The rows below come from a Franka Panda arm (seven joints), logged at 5 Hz.
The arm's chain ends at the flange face. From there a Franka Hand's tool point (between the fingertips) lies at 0.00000 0.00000 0.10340 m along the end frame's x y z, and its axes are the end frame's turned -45 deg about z.
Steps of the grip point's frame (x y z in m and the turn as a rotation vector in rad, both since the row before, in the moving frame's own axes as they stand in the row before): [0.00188, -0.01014, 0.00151, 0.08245, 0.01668, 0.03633]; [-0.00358, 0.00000, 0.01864, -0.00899, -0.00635, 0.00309]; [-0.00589, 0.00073, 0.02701, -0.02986, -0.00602, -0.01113]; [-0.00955, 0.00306, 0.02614, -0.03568, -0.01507, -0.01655]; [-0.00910, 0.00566, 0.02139, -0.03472, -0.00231, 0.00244]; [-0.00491, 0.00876, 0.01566, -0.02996, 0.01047, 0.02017]
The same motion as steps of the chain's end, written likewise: [-0.00117, -0.00117, 0.00188, 0.07010, -0.04651, 0.03633]; [-0.00272, 0.00141, 0.01865, -0.01085, 0.00187, 0.00309]; [-0.00541, 0.00207, 0.02706, -0.02537, 0.01686, -0.01113]; [-0.00613, 0.00522, 0.02622, -0.03589, 0.01457, -0.01655]; [-0.00480, 0.00773, 0.02145, -0.02618, 0.02292, 0.00244]; [-0.00022, 0.00821, 0.01571, -0.01378, 0.02859, 0.02017]
